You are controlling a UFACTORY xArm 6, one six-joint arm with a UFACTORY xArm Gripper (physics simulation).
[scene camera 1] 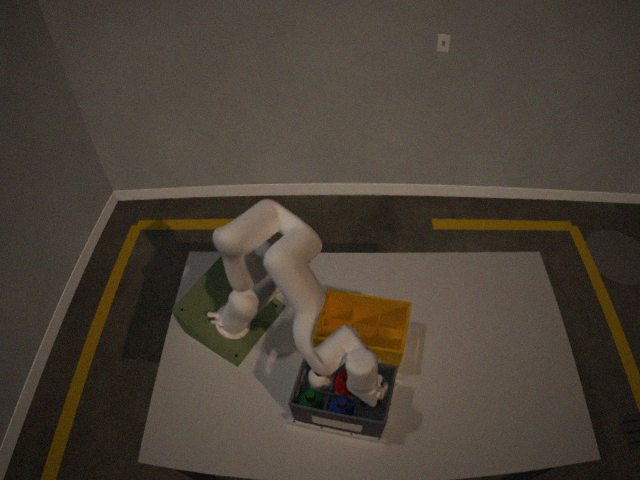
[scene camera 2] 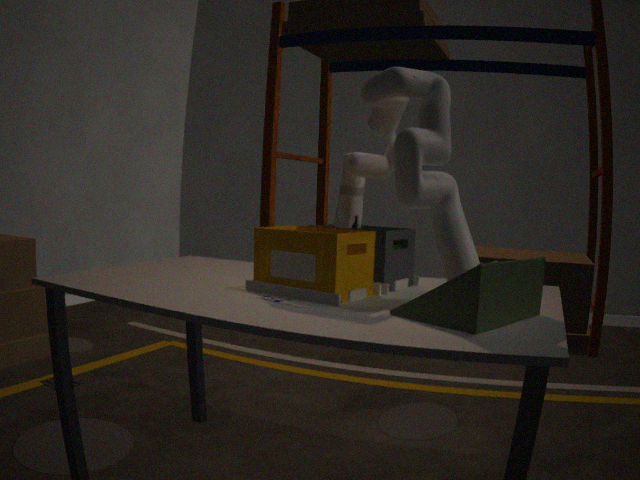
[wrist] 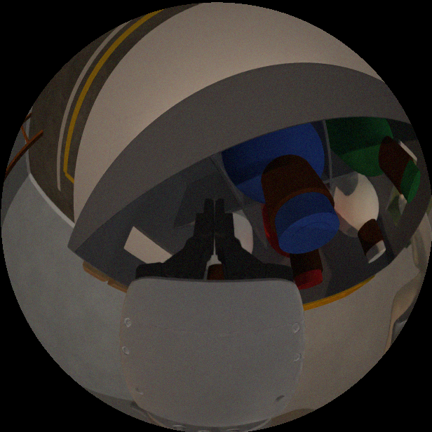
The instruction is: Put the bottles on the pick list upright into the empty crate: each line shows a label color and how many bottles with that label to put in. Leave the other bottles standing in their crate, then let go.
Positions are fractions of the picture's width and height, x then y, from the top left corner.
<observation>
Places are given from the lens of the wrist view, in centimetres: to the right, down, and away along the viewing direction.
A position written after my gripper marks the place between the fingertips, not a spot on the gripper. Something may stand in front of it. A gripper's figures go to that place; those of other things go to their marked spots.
my gripper (wrist: 0.50,0.49): 0, -1, 14
blue bottle (wrist: 0.65,0.39): 3, -2, 5
green bottle (wrist: 0.85,0.33): 9, -5, 4
The marked spots on the green bottle and the blue bottle are 7 cm apart.
</observation>
